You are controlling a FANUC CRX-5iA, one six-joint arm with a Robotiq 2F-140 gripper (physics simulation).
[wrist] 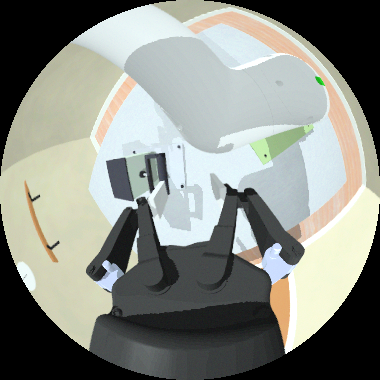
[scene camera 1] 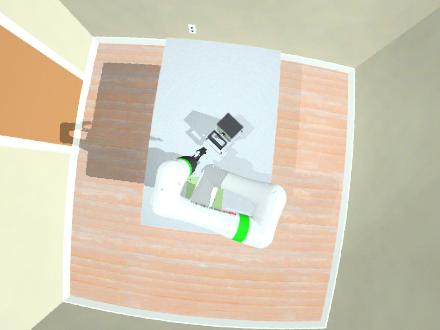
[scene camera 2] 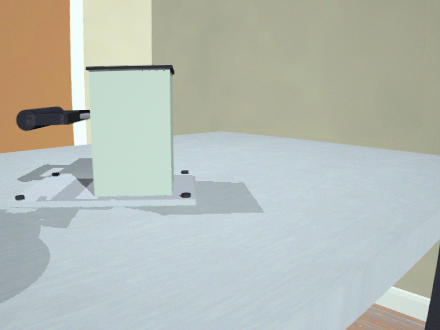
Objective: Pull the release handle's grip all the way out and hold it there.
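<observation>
The release handle's black frame-shaped grip (scene camera 1: 220, 135) (scene camera 2: 40, 118) (wrist: 162, 164) sticks out sideways from the pale green box (scene camera 2: 132, 132) (wrist: 136, 172) with a dark top. In scene view 2, a short length of light rod shows between grip and box. The box stands upright on a pale base plate (scene camera 2: 105, 203) (wrist: 178, 165) with dark bolts. My gripper (scene camera 1: 202, 151) (wrist: 187, 185) is partly open and empty, at the lower left of the grip in scene view 1. In the wrist view its left finger pad overlaps the handle's near end; contact cannot be told. The gripper does not show in scene view 2.
The white arm (scene camera 1: 200, 215) (wrist: 225, 95) bends over the light table (scene camera 1: 215, 75) (scene camera 2: 300, 250) on the side away from the box. Its green mounting plate (scene camera 1: 191, 187) (wrist: 287, 142) lies under it. A wooden hook rail (wrist: 37, 220) is on the wall.
</observation>
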